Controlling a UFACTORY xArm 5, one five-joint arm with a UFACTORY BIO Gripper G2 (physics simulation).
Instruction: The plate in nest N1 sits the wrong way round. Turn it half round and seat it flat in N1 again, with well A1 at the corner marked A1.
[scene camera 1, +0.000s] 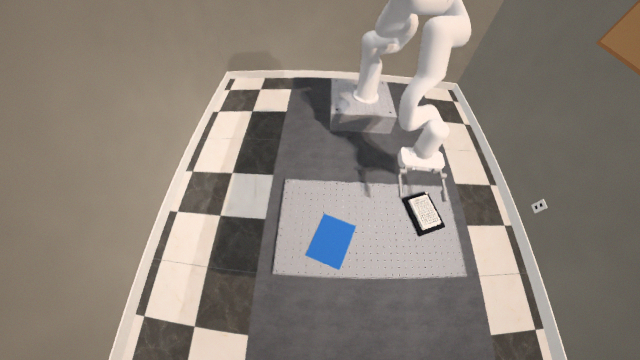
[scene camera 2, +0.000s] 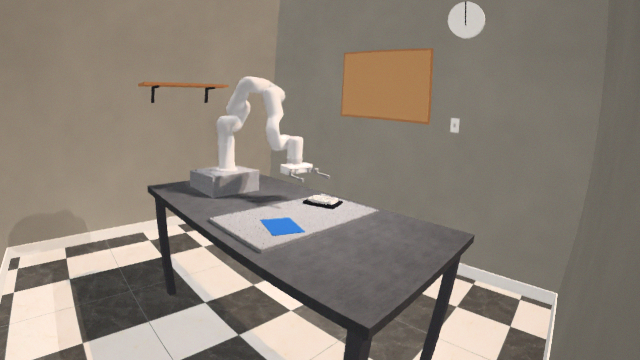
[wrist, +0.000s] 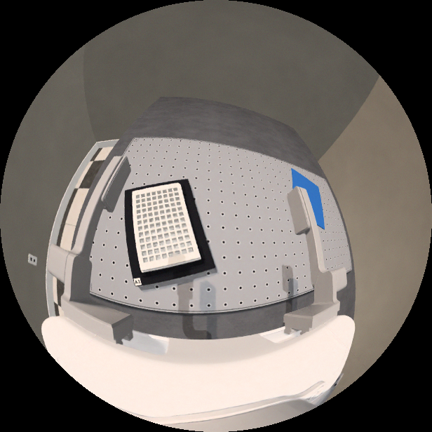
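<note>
A white plate with a grid of wells lies in the black nest and looks flat. A white A1 label is on the nest corner at lower left in the wrist view. The plate's own A1 mark cannot be read. My gripper is wide open and empty. It hangs above and on the robot-base side of the nest, apart from the plate. In the wrist view the plate shows nearer the left finger than the right.
The nest is on a grey perforated board. A flat blue rectangle lies on the same board, apart from the nest, partly behind the right finger in the wrist view. The robot's base block stands behind the board.
</note>
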